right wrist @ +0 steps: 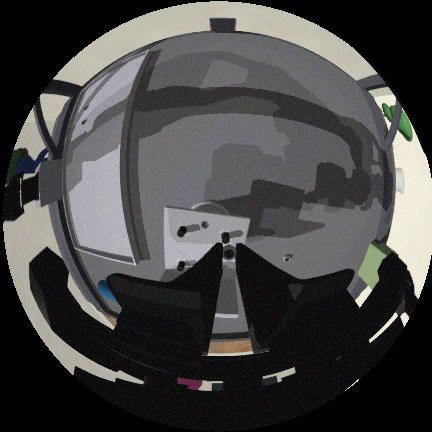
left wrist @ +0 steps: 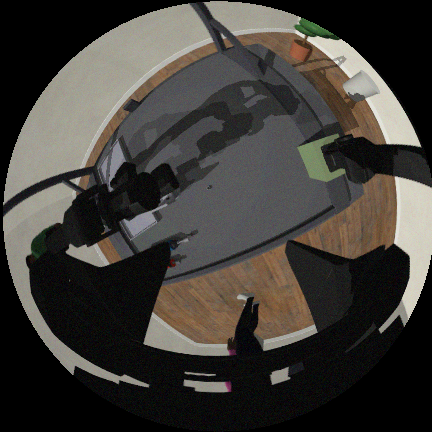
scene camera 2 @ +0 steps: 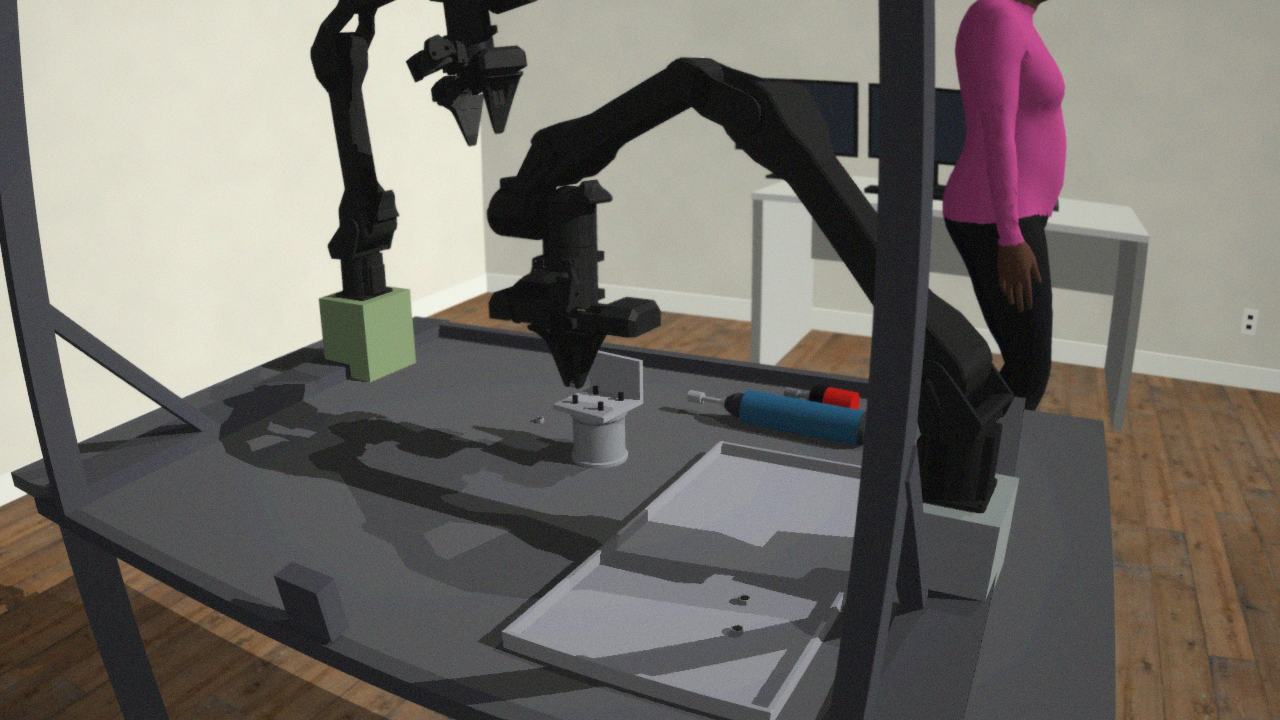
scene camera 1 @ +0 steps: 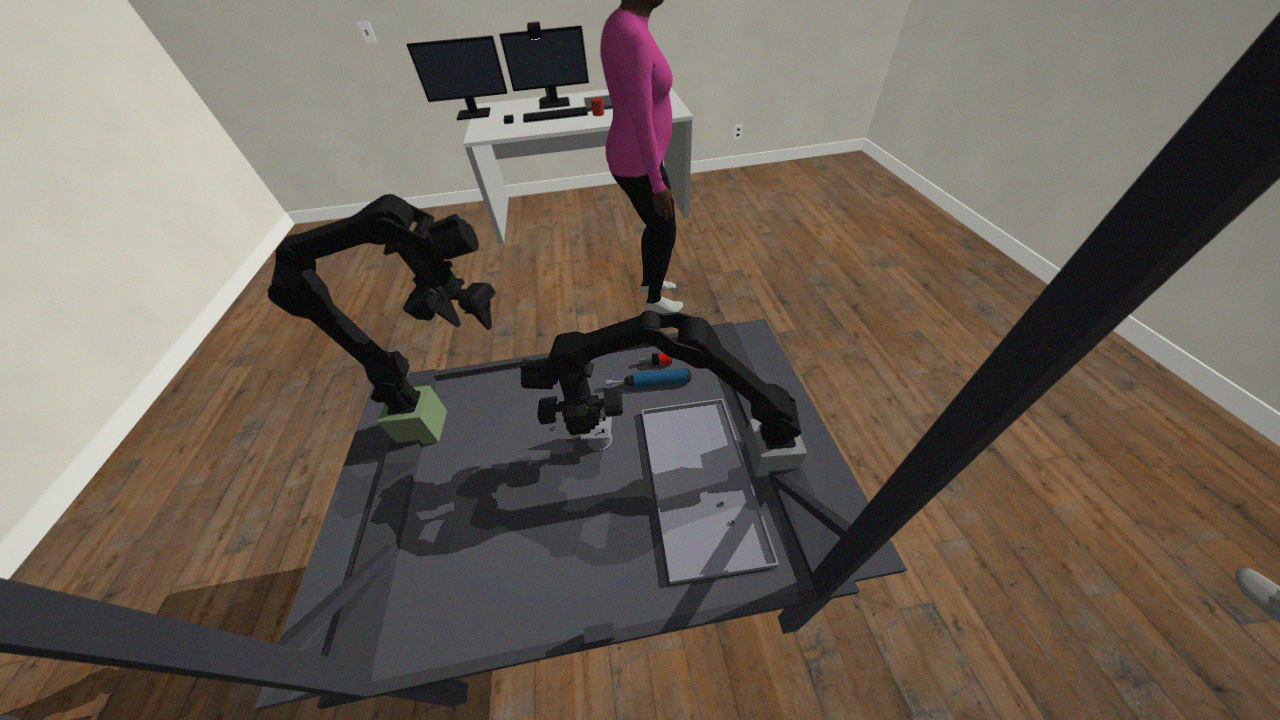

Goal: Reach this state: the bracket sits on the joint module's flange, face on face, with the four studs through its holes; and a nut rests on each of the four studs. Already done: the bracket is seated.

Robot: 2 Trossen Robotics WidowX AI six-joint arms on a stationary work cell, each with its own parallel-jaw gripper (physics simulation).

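Observation:
The bracket sits on the joint module, its studs standing up through the plate; the stud tops in view look bare. My right gripper is shut on a dark nut, just above the bracket's back stud area; which stud is under it I cannot tell. Two nuts lie in the tray. Another nut lies on the table beside the module. My left gripper is open, empty and high above the table.
The shallow tray lies right of the joint module. A blue screwdriver-like tool and a red one lie behind the tray. Frame posts stand at the table's edges. A person stands behind the table.

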